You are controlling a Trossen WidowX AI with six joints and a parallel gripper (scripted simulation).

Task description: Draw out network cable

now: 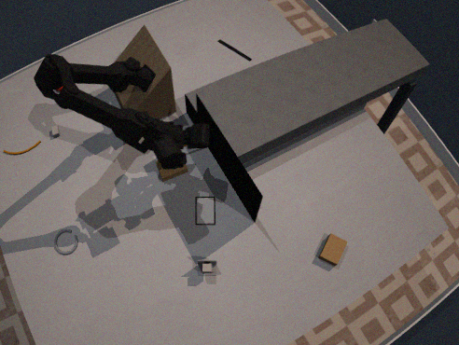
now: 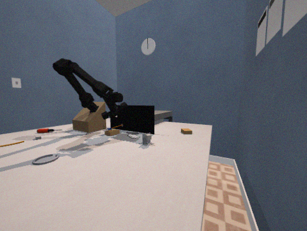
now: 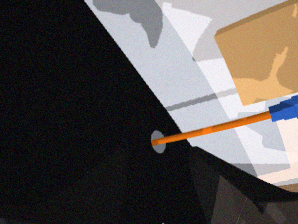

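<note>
My hand is 11 cm above the tan block, 6 cm to the left of it and 1 cm past it. The rest, counted from my hand: blue plug (9 cm below, 5 cm to the right, 5 cm behind); then network jack (30 cm ahead, 16 cm to the right, 8 cm below); then white rectangle (16 cm ahead, 12 cm below, 6 cm to the right).
</note>
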